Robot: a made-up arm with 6 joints.
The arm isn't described. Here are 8 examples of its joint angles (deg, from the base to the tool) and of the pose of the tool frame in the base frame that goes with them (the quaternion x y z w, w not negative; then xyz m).
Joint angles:
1: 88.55 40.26 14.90 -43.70 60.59 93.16
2: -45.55 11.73 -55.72 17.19 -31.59 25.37
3: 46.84 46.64 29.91 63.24 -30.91 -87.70
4: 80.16 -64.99 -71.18 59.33 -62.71 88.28
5: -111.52 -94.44 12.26 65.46 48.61 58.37
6: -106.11 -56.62 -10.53 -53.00 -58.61 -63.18
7: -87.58 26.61 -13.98 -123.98 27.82 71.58
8: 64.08 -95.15 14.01 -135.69 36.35 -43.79
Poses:
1: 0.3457 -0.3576 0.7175 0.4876 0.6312 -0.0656 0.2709
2: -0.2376 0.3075 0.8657 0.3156 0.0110 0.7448 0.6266
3: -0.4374 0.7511 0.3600 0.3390 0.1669 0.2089 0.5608
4: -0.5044 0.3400 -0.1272 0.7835 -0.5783 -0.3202 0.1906
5: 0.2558 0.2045 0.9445 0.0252 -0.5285 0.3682 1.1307
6: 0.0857 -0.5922 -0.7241 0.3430 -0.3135 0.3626 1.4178
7: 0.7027 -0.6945 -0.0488 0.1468 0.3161 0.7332 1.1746
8: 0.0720 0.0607 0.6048 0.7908 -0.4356 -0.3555 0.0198
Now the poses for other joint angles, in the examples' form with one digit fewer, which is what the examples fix.
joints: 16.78 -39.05 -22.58 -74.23 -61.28 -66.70
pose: -0.143 -0.941 0.245 0.184 -0.072 0.401 -0.008
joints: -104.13 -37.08 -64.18 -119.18 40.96 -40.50
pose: -0.764 0.482 -0.065 0.423 -0.918 0.408 1.475
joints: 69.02 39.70 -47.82 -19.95 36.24 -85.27
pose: -0.101 0.148 -0.936 0.304 0.272 -0.450 0.079
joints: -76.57 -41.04 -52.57 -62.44 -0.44 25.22
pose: 0.592 -0.295 -0.706 0.251 -0.672 0.899 1.202
